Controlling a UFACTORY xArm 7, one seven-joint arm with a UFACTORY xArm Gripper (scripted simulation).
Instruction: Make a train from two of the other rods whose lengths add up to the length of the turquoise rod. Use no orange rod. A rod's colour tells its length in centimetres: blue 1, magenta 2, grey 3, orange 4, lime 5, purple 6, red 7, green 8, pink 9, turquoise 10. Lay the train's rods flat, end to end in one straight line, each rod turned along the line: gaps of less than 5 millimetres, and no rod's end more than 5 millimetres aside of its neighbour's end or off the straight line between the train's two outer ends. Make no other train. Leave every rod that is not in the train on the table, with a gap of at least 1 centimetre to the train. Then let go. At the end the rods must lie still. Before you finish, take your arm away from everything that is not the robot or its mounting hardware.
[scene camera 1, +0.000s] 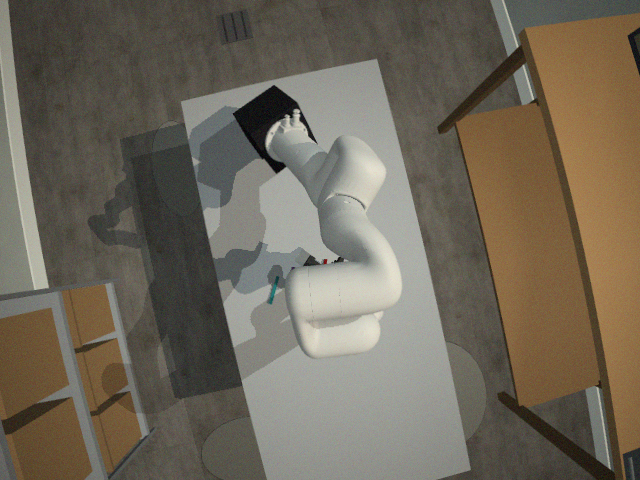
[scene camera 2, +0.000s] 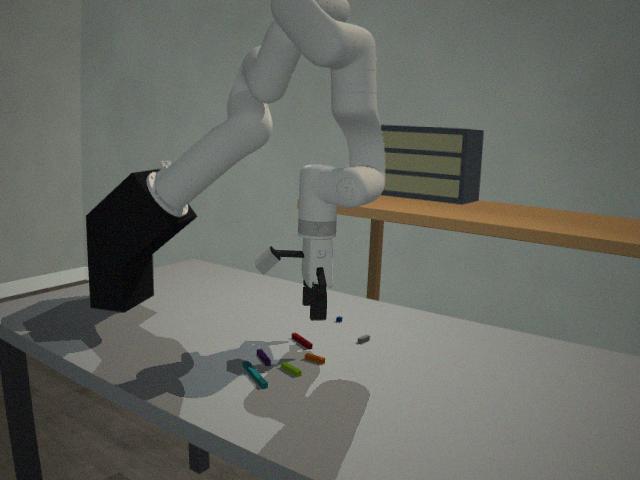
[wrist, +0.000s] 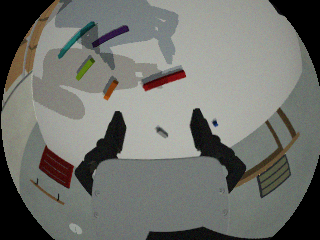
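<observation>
There is my gripper (scene camera 2: 313, 312), and I can see that same gripper (wrist: 157, 118) from the wrist as well.
</observation>
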